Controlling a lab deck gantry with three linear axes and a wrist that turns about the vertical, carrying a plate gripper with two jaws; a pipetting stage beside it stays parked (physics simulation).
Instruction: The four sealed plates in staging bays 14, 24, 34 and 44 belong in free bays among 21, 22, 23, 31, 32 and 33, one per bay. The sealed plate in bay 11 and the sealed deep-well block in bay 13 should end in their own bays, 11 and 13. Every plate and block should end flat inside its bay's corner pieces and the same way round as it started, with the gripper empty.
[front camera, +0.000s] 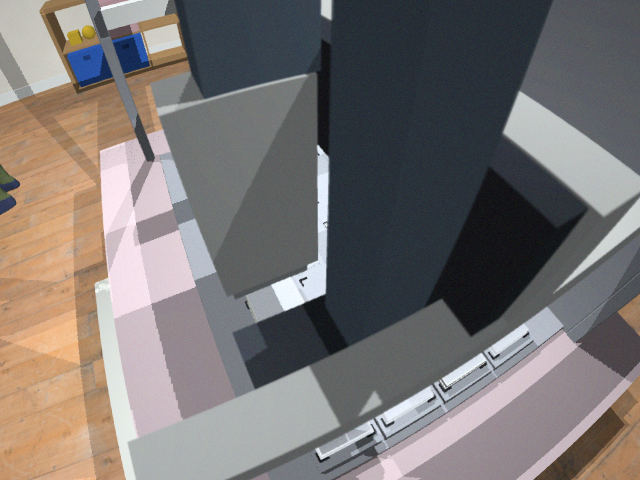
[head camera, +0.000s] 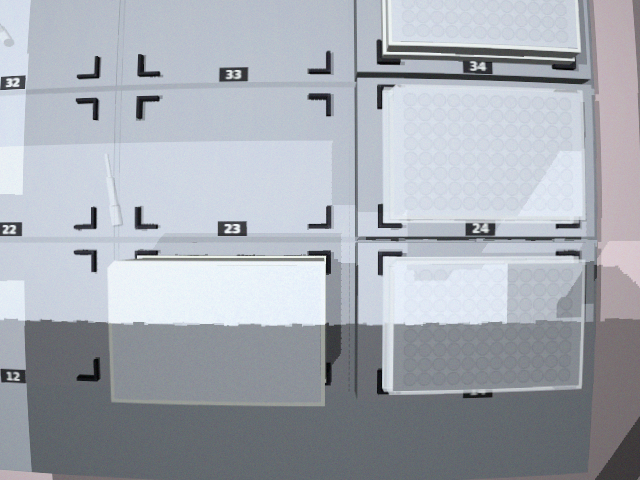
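Places are measured from the robot's base along level axes (x ahead, y up, z right), in centimetres.
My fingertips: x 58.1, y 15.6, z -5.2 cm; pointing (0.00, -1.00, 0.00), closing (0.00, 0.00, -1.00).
Note:
Behind a point stands the place of what it marks.
In the head view a sealed plate (head camera: 483, 155) {x 55.2, y 2.9, z -14.8 cm} lies in bay 24, another sealed plate (head camera: 483, 330) {x 55.2, y 2.9, z -4.1 cm} in bay 14, and part of a sealed plate (head camera: 483, 20) {x 55.4, y 2.9, z -23.3 cm} in bay 34. The pale deep-well block (head camera: 217, 330) {x 39.4, y 4.2, z -4.5 cm} stands at bay 13; in the front view a corner of it (front camera: 266, 304) {x 36.9, y 4.2, z -2.7 cm} shows. Along the near edge of the front view are the staged plates in bay 14 (front camera: 345, 445) {x 61.8, y 2.1, z -4.0 cm}, bay 24 (front camera: 408, 407) {x 61.5, y 2.9, z -14.5 cm}, bay 34 (front camera: 463, 372) {x 61.4, y 2.9, z -25.2 cm} and bay 44 (front camera: 509, 343) {x 61.8, y 2.8, z -35.5 cm}. The jaws are hidden in the front view and do not show in the head view. The plate in bay 11 does not show.
A dark column (front camera: 408, 155) {x 60.1, y 50.0, z -3.4 cm} and grey rail (front camera: 232, 423) {x 61.6, y 40.0, z 4.0 cm} cover much of the front view. A grey housing (front camera: 253, 196) {x 47.8, y 38.5, z -1.9 cm} hangs left of the column. In the head view a thin white pipette-like piece (head camera: 112, 191) {x 31.0, y 0.5, z -12.9 cm} lies between bays 22 and 23.

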